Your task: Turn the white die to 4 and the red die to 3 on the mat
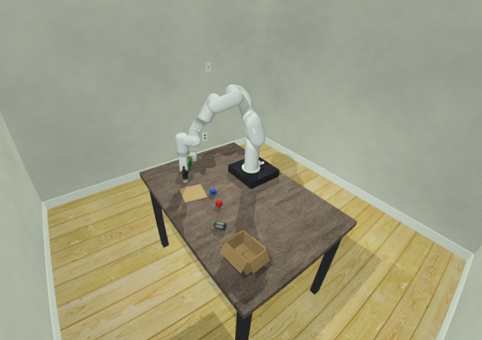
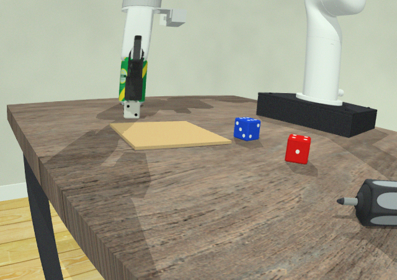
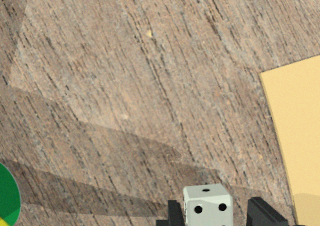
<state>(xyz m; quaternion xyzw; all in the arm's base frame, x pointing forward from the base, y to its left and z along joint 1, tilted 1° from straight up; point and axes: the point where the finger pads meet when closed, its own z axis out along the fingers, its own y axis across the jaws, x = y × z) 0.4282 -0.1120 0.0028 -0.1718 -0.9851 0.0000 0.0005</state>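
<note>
Now: the white die 40 mm below my hand. From my hand the other things lie so: blue die 110 mm behind, 190 mm to the left, 40 mm below; green can 60 mm behind, 160 mm to the right, 10 mm above; tan mat 140 mm to the left, 50 mm below.
</note>
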